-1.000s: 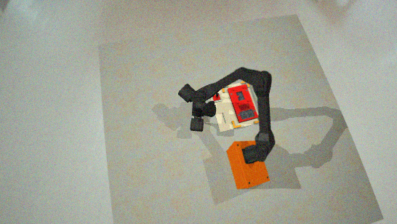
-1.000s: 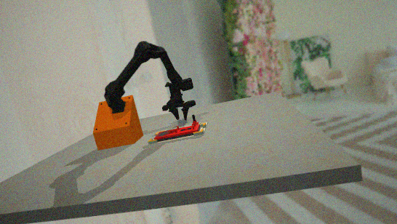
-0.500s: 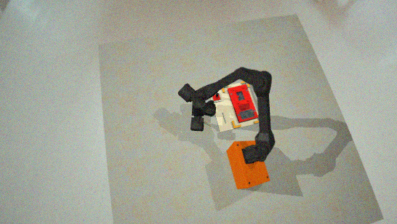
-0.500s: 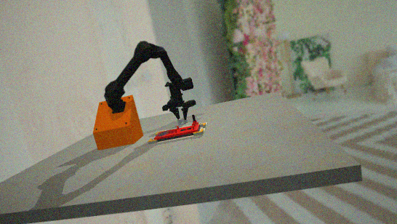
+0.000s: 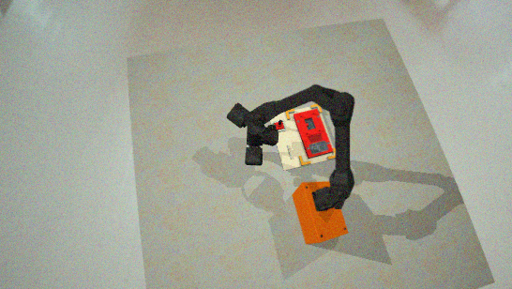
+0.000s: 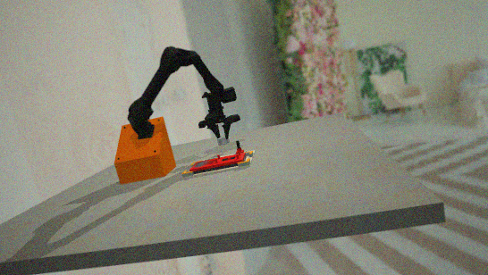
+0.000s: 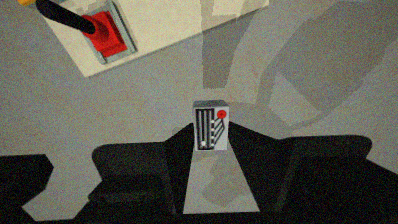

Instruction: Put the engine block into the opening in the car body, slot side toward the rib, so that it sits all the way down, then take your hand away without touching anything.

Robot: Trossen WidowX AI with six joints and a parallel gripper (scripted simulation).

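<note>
My gripper tip is now 40 mm short of the cream base plate, 230 mm to the left of it and 40 mm above it. Round my gripper tip: engine block: 10 mm below; then black peg: 90 mm ahead, 130 mm to the right, 20 mm below.
</note>
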